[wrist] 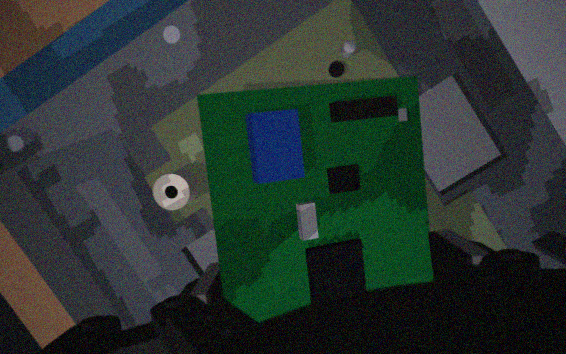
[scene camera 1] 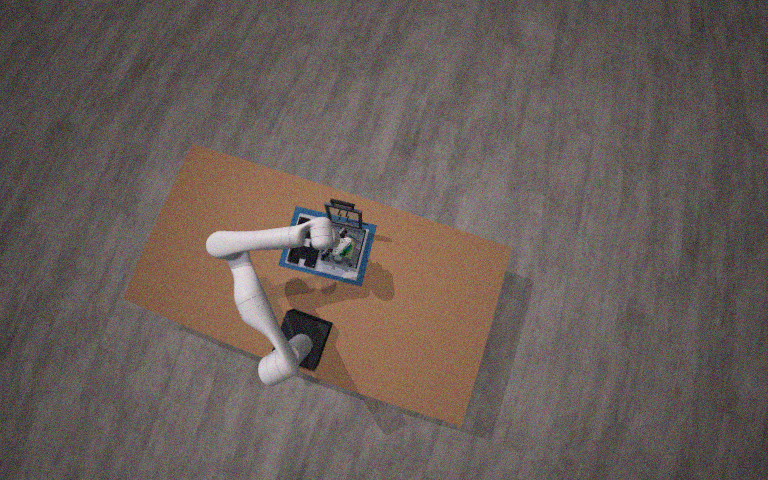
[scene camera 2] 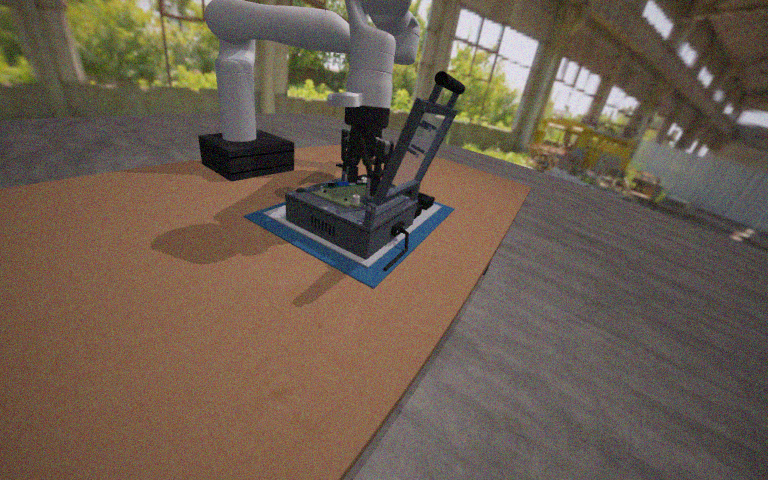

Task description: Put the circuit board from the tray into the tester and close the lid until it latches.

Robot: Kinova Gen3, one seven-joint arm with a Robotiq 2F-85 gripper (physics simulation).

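Frame: origin at the arm's base, x down, y right, z back, level; millimetres.
Where they show: gripper, between the fingertips: (wrist: 331,273) (scene camera 2: 360,191); arm's base, origin of its link: (scene camera 1: 301,344) (scene camera 2: 239,137).
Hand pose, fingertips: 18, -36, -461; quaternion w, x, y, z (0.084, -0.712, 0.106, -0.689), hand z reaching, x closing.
Things, the pixels of their top centre, and the offset from my fingertips, as dx, dy, dz. "spot": a spot on its surface instead. Level surfaces: height alone.
- green circuit board, centre of its top: (wrist: 340,275) (scene camera 2: 357,176) (scene camera 1: 337,243) -30, +9, +5
- tester, a spot on its surface: (scene camera 2: 351,234) spot: +28, +96, -77
- olive bed, centre of its top: (wrist: 335,238) (scene camera 2: 353,185) (scene camera 1: 339,245) -12, +14, +7
- black handle, centre of its top: (scene camera 2: 452,77) (scene camera 1: 342,202) -209, -2, -133
- dark tray, a spot on its surface: (scene camera 1: 294,254) spot: +48, -177, +124
- blue-bordered mat, height of its surface: dx +64
- brown table, height of its surface: dx +66
- white round post, centre of its top: (wrist: 171,192) (scene camera 2: 356,196) -11, +49, -35
The green circuit board (scene camera 1: 350,247) (scene camera 2: 340,183) (wrist: 315,192), with a blue block and dark chips, is gripped by its two sides between the fingers of my gripper (scene camera 2: 363,178) (wrist: 331,273). It is over the tester (scene camera 2: 351,234), above the olive bed (wrist: 280,65). In the wrist view the board is turned relative to the bed's edges. I cannot tell whether it touches the bed. The tester's lid (scene camera 1: 360,217) (scene camera 2: 434,148) stands open, tilted up, with a black handle (scene camera 2: 449,82) at its top. The dark tray (scene camera 1: 294,254) is beside the tester, partly hidden by the arm.
The tester and tray stand on a blue-bordered mat (scene camera 1: 369,249) (scene camera 2: 311,247) on the brown table (scene camera 1: 424,294) (scene camera 2: 226,350). A white round post (scene camera 2: 356,199) (wrist: 160,192) stands beside the board. The raised lid is close to my gripper. The arm's black base (scene camera 1: 320,345) (scene camera 2: 249,155) is farther off.
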